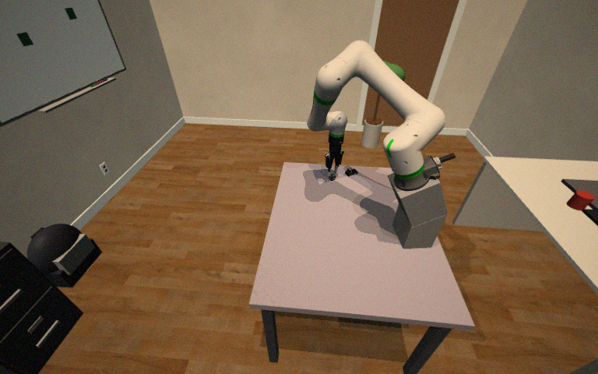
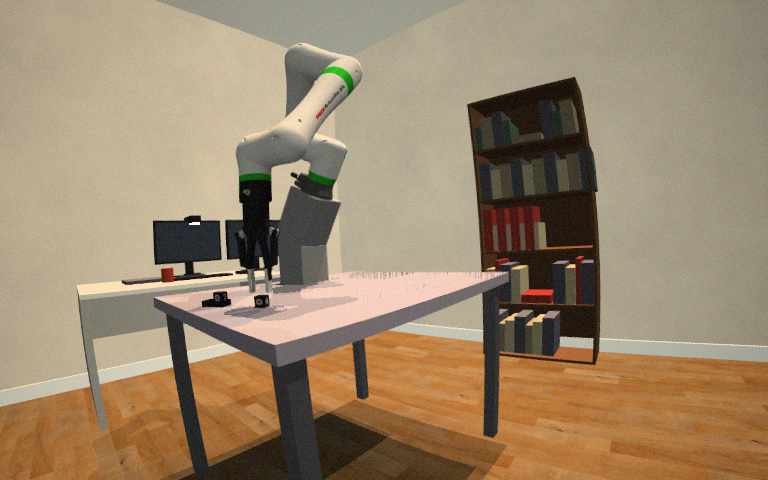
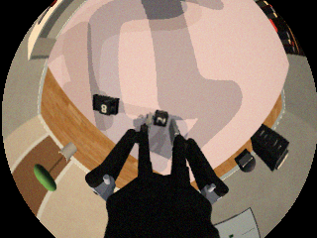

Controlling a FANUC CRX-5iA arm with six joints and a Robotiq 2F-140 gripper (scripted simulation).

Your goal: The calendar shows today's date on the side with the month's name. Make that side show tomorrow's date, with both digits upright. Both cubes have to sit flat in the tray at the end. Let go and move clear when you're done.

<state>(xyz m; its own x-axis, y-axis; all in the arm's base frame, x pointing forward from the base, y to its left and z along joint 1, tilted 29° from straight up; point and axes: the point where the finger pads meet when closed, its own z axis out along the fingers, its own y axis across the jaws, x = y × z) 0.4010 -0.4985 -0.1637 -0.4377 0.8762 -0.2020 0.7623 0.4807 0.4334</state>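
The black digit cube lies 6 cm below my hand.
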